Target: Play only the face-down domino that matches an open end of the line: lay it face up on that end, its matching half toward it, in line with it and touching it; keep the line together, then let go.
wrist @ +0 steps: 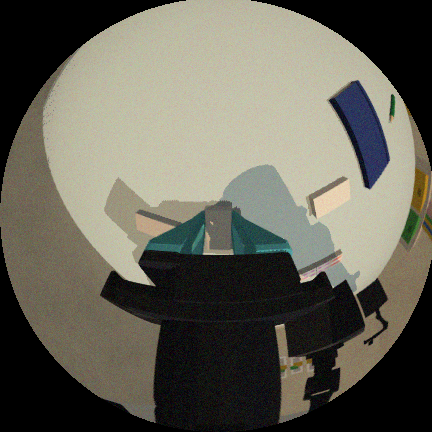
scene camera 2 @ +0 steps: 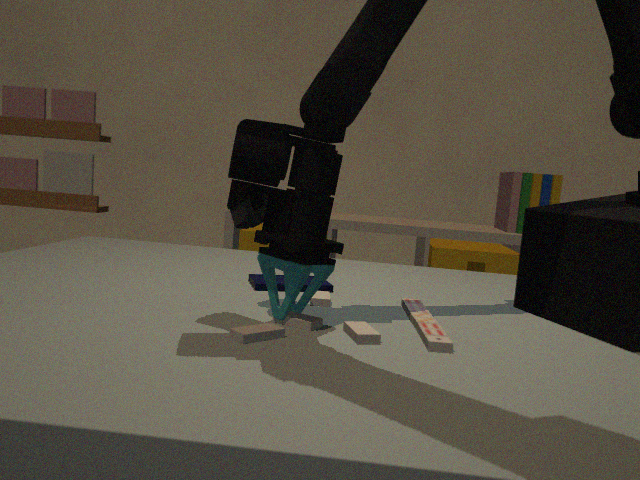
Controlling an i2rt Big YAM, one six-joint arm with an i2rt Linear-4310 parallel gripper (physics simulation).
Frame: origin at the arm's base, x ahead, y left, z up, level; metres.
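Seen in the pictures: gripper, fingertip midpoint: (wrist: 217,215) (scene camera 2: 285,317); arm's base at its link origin: (wrist: 323,349).
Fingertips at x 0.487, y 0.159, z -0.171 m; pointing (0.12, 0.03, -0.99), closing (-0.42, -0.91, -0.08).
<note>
Offsets run from my fingertips to a thing's middle.
My gripper (scene camera 2: 285,316) (wrist: 217,215) is shut on a face-down domino @[dx -0.016, dy +0.007, dz +0.001 m] (scene camera 2: 299,325) (wrist: 219,231), low at the table; whether it touches the table is unclear. The domino's upper side is in shadow and shows no pips. The face-up line (scene camera 2: 428,324) (wrist: 322,266) lies right of the gripper in the scene view, and is partly hidden in the wrist view. One plain domino @[dx -0.094, dy +0.027, dz +0.001 m] (scene camera 2: 361,332) lies between gripper and line. Another plain domino @[dx +0.015, dy +0.077, dz +0.001 m] (scene camera 2: 259,332) (wrist: 155,225) lies left of the fingers. A third plain domino @[dx -0.025, dy -0.127, dz +0.001 m] (scene camera 2: 321,298) (wrist: 331,197) lies behind them.
A dark blue flat object @[dx +0.036, dy -0.213, dz +0.001 m] (scene camera 2: 255,281) (wrist: 361,135) lies behind the dominoes. A green pencil (wrist: 392,106) lies beyond it in the wrist view. The black robot base (scene camera 2: 578,258) stands at the right. Shelving with yellow bins (scene camera 2: 473,253) stands behind the table.
</note>
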